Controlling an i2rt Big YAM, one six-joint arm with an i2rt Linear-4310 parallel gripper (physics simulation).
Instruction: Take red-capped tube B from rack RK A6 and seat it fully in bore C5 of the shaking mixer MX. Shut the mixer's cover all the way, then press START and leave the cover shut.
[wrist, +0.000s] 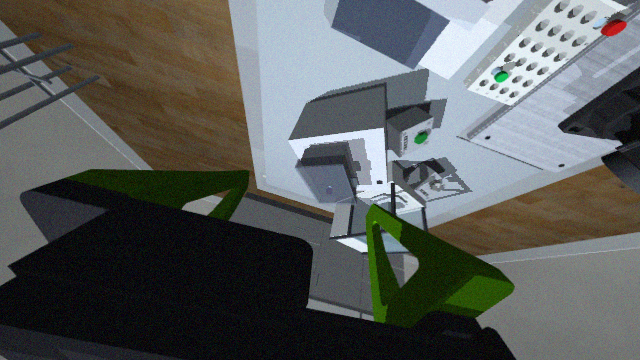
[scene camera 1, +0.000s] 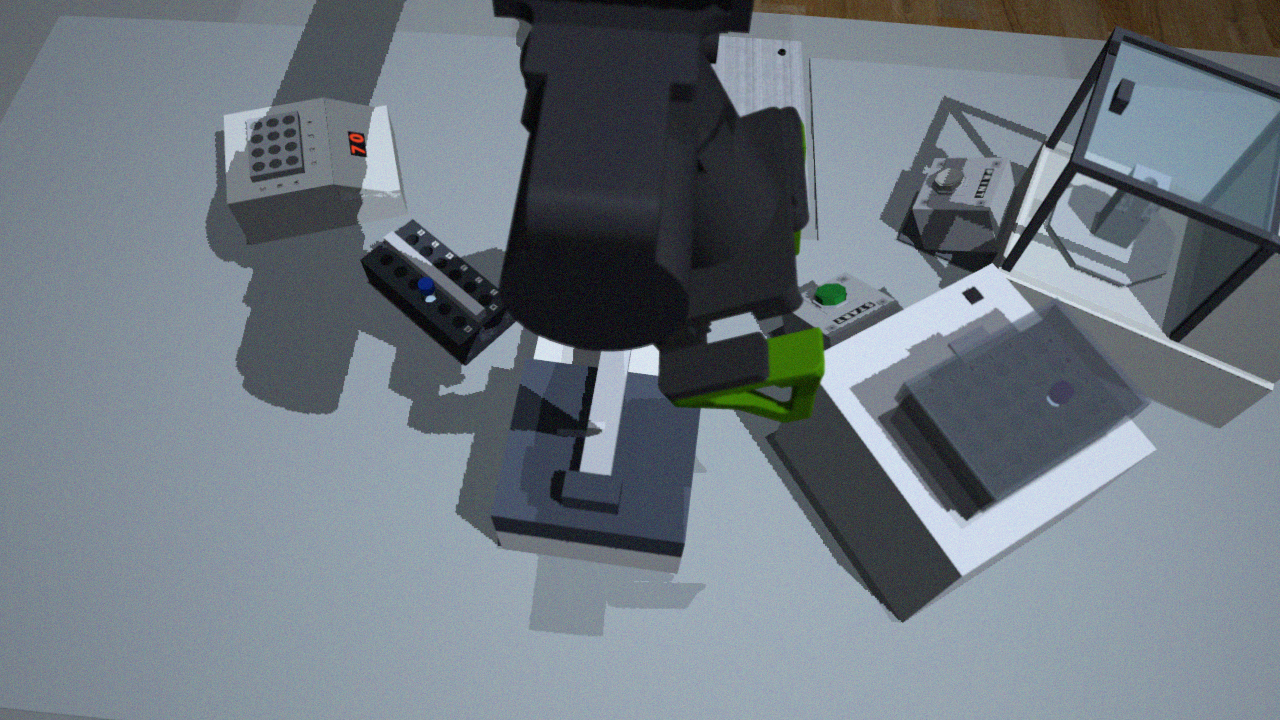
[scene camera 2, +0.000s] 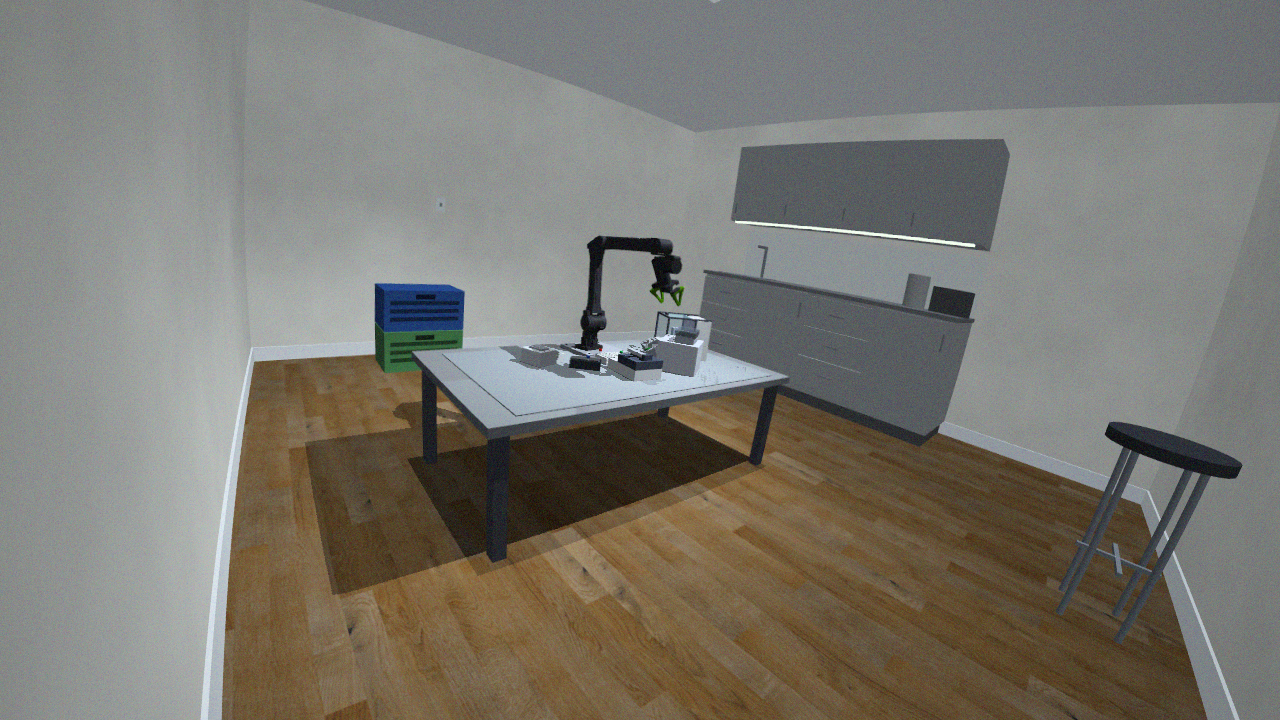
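Seen in the pictures: gripper, fingertip midpoint: point(wrist: 310, 194) point(scene camera 1: 791, 332) point(scene camera 2: 670, 304); arm's base, link origin: point(wrist: 625, 101) point(scene camera 2: 588, 347).
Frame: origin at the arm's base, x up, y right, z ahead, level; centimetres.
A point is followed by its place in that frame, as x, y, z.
The red-capped tube point(wrist: 613, 27) @(3.9, 8.3, 15.5) stands at the far end of the white rack point(wrist: 546, 39) @(1.5, 6.1, 19.1), at top right in the wrist view. The arm hides both in scene camera 1. A green-capped tube point(wrist: 501, 76) @(3.9, 1.9, 22.2) stands near the rack's other end. The large white box point(scene camera 1: 1065, 488) @(11.9, -20.3, 49.0) point(wrist: 337, 141) @(12.0, -9.1, 44.1), which looks like the mixer, has a tinted cover point(scene camera 1: 1029, 402) @(17.5, -16.7, 44.7) point(wrist: 320, 180) @(17.5, -14.7, 45.8) over a dark block. A purple cap point(scene camera 1: 1060, 393) @(17.4, -19.1, 44.4) point(wrist: 329, 190) @(17.4, -17.7, 43.7) shows through it. I cannot tell how far the cover is shut. My gripper point(scene camera 2: 670, 302) @(29.6, 1.2, 44.6) point(wrist: 310, 194) @(29.6, 1.2, 44.6) is open and empty, high above the table.
A dark-blue-topped device with a pale arm point(scene camera 1: 657, 447) @(6.4, 6.3, 40.2) stands at centre. A black rack point(scene camera 1: 469, 349) @(0.4, 20.4, 26.6) holds a blue-capped tube point(scene camera 1: 426, 283) @(4.1, 23.4, 21.9). A box showing 70 point(scene camera 1: 326, 125) @(4.6, 32.3, 3.3) stands at left. A green-button box point(scene camera 1: 859, 313) @(6.3, -11.8, 30.5) point(wrist: 410, 142) @(5.6, -11.4, 29.3) and a glass-walled case point(scene camera 1: 1041, 219) @(13.2, -25.8, 27.6) flank the white box.
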